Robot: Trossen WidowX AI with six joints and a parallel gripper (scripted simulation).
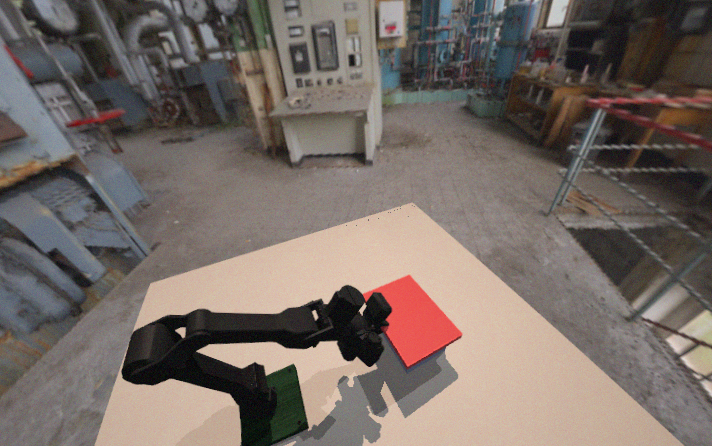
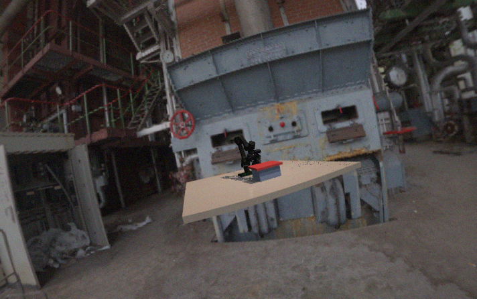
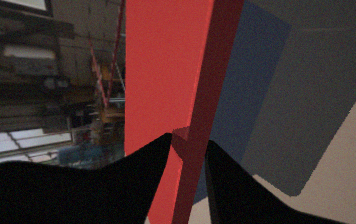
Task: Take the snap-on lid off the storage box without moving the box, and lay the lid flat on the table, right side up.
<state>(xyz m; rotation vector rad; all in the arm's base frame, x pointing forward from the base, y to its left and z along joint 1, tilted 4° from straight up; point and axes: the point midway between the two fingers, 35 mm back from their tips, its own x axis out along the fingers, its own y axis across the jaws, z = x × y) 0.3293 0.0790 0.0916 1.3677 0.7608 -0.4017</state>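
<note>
Now: the red lid 7 cm ahead of my gripper tip and 2 cm to the left of it. Also, from my gripper tip: storage box (7 cm ahead, 6 cm below, 2 cm to the left).
</note>
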